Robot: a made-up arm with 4 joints.
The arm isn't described. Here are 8 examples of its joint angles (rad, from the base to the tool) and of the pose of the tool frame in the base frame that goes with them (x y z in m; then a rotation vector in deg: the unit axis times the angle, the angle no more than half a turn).
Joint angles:
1: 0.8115 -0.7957 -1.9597 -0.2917
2: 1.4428 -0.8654 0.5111 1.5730
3: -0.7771 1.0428 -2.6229 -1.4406
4: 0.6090 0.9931 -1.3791 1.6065
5: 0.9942 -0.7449 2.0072 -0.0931
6: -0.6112 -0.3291 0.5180 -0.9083
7: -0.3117 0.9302 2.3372 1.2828
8: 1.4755 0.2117 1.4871 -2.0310
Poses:
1: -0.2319 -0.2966 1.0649 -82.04 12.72 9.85
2: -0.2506 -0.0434 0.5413 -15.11 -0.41 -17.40
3: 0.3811 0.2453 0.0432 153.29 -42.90 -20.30
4: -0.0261 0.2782 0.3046 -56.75 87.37 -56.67
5: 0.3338 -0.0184 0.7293 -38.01 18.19 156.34
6: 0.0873 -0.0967 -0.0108 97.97 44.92 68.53
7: 0.3576 -0.2056 0.3408 77.54 146.40 60.14
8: 0.0630 -0.1061 0.8466 -53.01 -25.87 35.71
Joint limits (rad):
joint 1: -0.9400..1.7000
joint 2: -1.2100..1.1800
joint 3: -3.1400..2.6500
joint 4: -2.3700..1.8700
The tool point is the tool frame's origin. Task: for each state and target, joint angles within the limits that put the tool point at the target. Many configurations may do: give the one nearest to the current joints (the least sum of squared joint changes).
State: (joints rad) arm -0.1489 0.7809 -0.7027 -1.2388
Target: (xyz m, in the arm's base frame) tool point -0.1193 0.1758 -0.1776
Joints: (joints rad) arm -0.8471 1.1800 -1.4532 -0.9271
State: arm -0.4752 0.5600 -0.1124 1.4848
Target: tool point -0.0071 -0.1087 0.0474
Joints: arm -0.4706 0.8499 0.1742 1.4195
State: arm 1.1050 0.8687 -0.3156 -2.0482
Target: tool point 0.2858 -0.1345 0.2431
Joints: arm 1.0556 1.1800 -0.0957 -1.9267
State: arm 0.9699 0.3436 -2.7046 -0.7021
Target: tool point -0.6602 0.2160 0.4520
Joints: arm 1.5118 0.5445 -2.1071 -0.9525
